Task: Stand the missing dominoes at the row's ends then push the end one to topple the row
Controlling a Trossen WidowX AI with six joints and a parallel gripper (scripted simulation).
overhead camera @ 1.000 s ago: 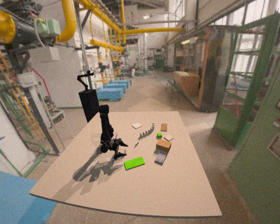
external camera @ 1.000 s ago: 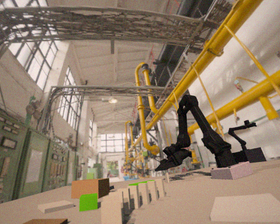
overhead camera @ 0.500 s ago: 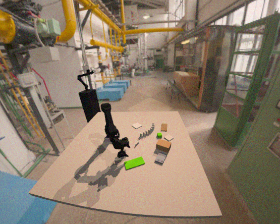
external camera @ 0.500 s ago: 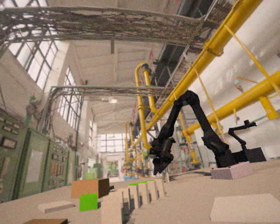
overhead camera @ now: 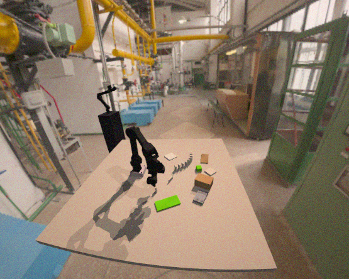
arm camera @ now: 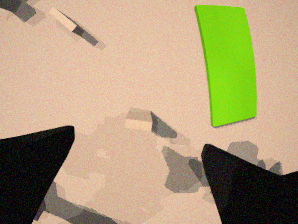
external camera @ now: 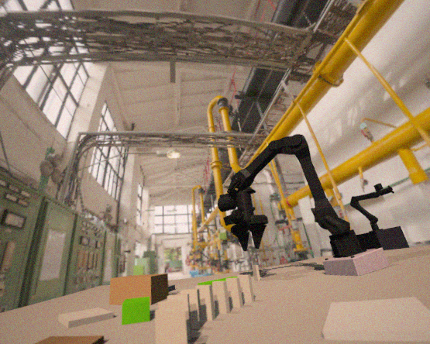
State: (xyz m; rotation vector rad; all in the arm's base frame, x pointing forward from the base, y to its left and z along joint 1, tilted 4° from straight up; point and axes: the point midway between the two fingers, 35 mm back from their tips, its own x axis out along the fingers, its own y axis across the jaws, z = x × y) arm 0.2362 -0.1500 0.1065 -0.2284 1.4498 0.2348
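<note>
Right now the flat green block is 11 cm ahead of my gripper tip, 8 cm to the right of it and 9 cm below it. The rest, counted from my gripper tip: grey slab 31 cm ahead, 2 cm to the left, 9 cm below; green cube 26 cm ahead, 31 cm to the left, 8 cm below; brown box 32 cm ahead, 15 cm to the left, 7 cm below.
</note>
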